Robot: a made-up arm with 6 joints.
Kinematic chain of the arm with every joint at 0, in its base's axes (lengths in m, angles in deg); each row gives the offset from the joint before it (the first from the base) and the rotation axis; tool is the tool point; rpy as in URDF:
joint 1: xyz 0 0 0.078 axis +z
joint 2: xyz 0 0 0 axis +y
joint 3: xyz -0.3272 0 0.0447 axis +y
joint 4: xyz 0.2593 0 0.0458 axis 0.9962 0 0.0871
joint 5: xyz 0 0 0 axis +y
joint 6: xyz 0.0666 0 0.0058 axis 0.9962 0 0.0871
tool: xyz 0 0 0 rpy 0 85 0
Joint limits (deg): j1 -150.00..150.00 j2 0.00..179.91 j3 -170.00..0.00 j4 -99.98..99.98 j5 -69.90..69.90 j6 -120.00..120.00
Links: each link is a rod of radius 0.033 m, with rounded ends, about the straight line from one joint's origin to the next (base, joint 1, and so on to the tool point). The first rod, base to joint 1, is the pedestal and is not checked.
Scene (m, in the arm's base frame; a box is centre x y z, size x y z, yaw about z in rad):
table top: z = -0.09
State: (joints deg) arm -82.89 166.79 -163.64 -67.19 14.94 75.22
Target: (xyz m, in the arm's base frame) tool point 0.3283 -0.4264 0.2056
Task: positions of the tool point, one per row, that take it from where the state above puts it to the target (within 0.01 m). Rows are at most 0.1 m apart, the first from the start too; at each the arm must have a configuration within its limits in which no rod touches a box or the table.
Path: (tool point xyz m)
1: 0.1364 -0.6333 0.1538
2: 0.2015 -0.5992 0.1701
3: 0.2568 -0.5515 0.1846
4: 0.2998 -0.4928 0.1965
5: 0.3283 -0.4264 0.2056

